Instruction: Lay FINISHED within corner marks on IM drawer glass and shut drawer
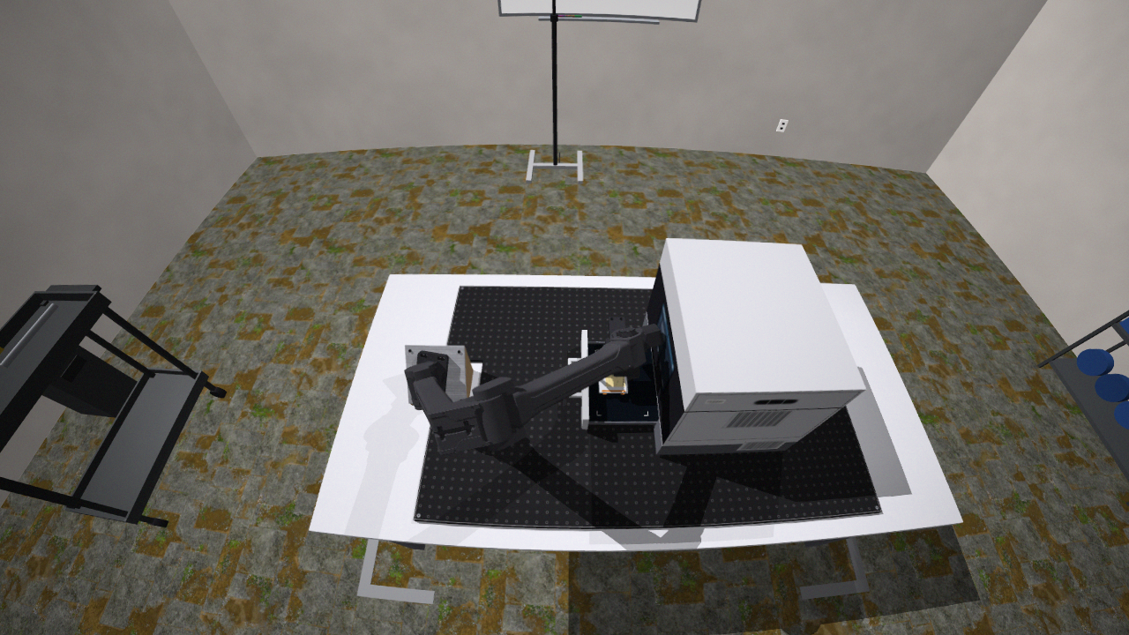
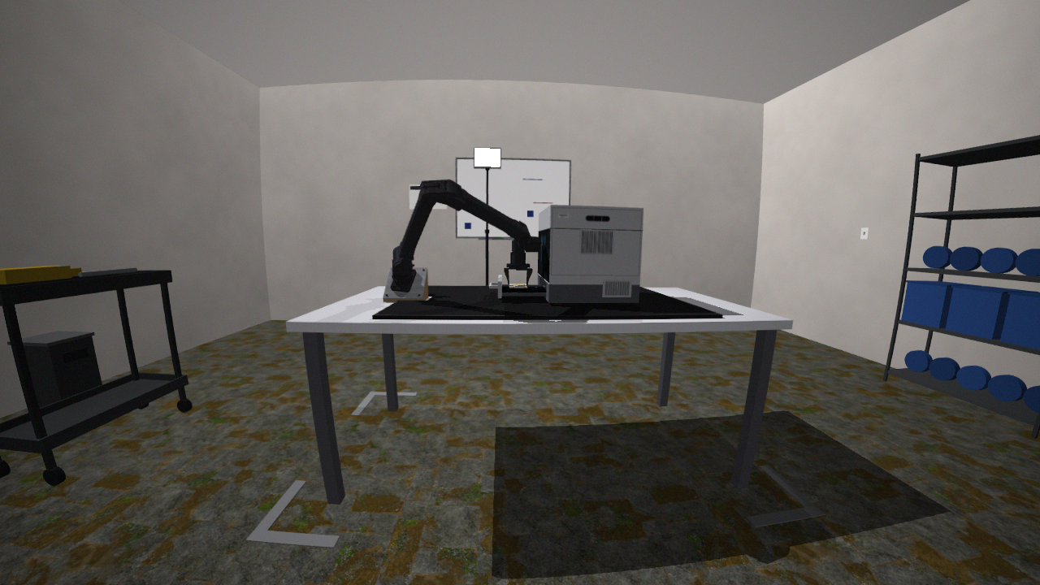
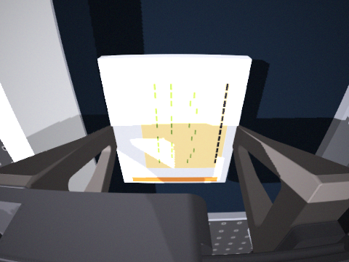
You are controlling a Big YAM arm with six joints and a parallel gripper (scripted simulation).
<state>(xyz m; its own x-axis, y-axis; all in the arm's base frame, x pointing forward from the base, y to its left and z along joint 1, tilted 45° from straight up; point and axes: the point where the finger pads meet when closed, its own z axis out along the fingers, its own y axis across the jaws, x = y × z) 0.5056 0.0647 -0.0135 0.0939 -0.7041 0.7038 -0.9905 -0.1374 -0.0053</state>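
Right now the imager drawer is 30 mm ahead of my hand and 20 mm below it. Round my hand: finished cassette 10 mm to the right, 10 mm below.
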